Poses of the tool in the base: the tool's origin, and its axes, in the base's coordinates. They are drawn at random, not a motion.
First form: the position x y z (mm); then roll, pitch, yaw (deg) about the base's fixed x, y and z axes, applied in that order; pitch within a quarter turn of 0, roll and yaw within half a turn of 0.
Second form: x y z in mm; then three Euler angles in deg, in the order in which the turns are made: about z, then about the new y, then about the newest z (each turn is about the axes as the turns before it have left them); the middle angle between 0 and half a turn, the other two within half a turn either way. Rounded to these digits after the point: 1 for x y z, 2 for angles.
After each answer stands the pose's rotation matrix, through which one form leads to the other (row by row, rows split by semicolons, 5 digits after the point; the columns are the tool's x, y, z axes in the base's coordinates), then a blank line. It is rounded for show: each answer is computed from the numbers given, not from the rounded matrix.
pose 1, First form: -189.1 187.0 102.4 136.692 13.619 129.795
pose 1, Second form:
-189.1 187.0 102.4 25.77 135.01 70.55
-0.62205 0.45573 0.63669; 0.74674 0.58984 0.30737; -0.23546 0.66663 -0.70722

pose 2, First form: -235.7 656.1 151.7 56.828 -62.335 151.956
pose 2, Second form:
-235.7 656.1 151.7 31.89 75.28 156.31
-0.40979 0.39705 0.82123; 0.21829 -0.83145 0.51092; 0.88568 0.38863 0.25404

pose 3, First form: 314.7 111.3 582.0 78.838 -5.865 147.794
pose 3, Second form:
314.7 111.3 582.0 56.64 78.90 95.98
-0.84171 -0.01835 0.53962; 0.53018 -0.21723 0.81959; 0.10218 0.97595 0.19257

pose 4, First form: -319.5 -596.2 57.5 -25.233 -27.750 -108.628
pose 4, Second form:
-319.5 -596.2 57.5 26.03 36.82 -140.98
-0.28268 0.79379 0.53850; -0.83863 -0.47704 0.26295; 0.46561 -0.37727 0.80054

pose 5, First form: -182.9 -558.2 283.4 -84.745 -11.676 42.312
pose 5, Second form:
-182.9 -558.2 283.4 133.38 84.85 -101.72
0.72419 0.08737 -0.68404; 0.65924 0.20339 0.72390; 0.20238 -0.97519 0.08969

